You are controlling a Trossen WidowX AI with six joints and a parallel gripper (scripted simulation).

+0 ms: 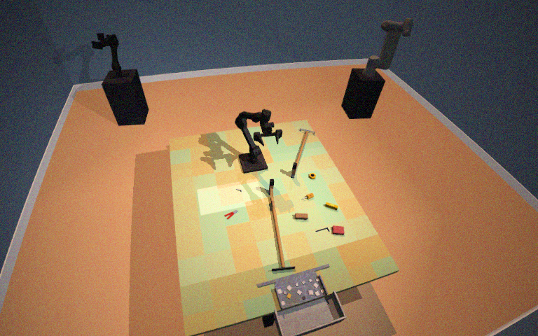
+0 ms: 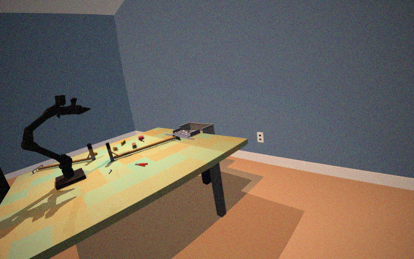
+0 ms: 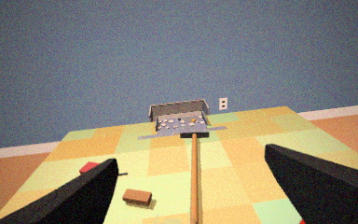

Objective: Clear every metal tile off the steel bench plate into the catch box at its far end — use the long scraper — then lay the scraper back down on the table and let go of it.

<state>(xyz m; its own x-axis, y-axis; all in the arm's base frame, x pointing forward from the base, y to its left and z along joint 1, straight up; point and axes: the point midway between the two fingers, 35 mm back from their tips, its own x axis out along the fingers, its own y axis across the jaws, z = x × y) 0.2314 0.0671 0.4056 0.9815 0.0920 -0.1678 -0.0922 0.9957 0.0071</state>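
Right now the long scraper is 360 mm below my gripper tip, 340 mm ahead of it and 10 mm to the left of it. The rest, counted from my gripper tip: yellow ring 410 mm below, 370 mm to the left, 60 mm behind; then orange screwdriver 410 mm below, 290 mm to the left, 130 mm ahead; then brown block 410 mm below, 290 mm ahead, 190 mm to the left.
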